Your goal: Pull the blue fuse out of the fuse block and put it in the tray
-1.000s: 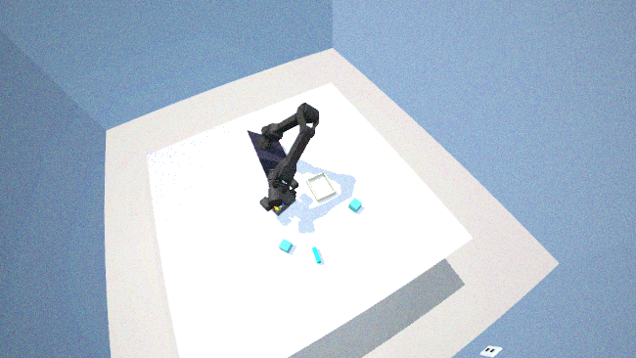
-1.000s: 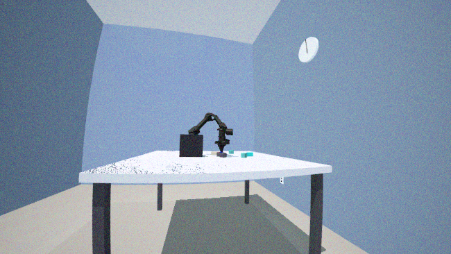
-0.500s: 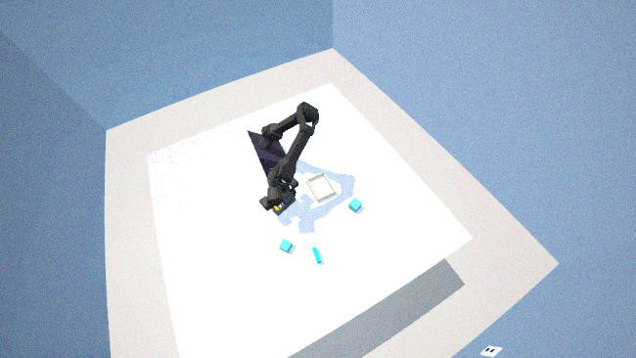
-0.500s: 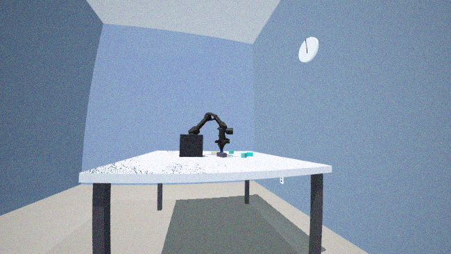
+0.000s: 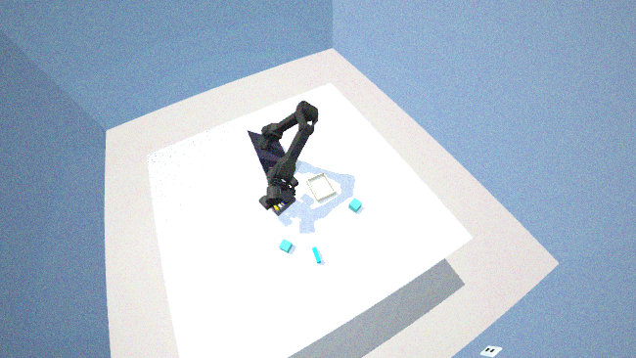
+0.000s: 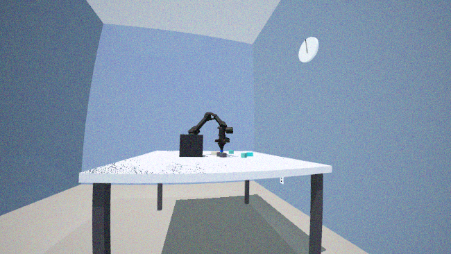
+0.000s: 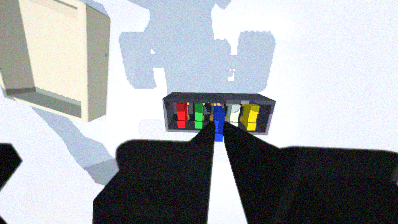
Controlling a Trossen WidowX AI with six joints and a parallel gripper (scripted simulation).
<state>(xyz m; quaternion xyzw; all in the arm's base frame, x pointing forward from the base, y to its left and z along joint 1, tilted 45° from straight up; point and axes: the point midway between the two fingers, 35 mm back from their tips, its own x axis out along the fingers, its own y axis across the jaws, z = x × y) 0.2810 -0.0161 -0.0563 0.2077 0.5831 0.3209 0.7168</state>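
My gripper tip is 4 cm above the green fuse and 2 cm to the right of it. From my gripper tip the other things lie so: red fuse 4 cm to the left, 4 cm below, 1 cm behind; white fuse 4 cm below, 2 cm to the right; blue fuse 1 cm below.
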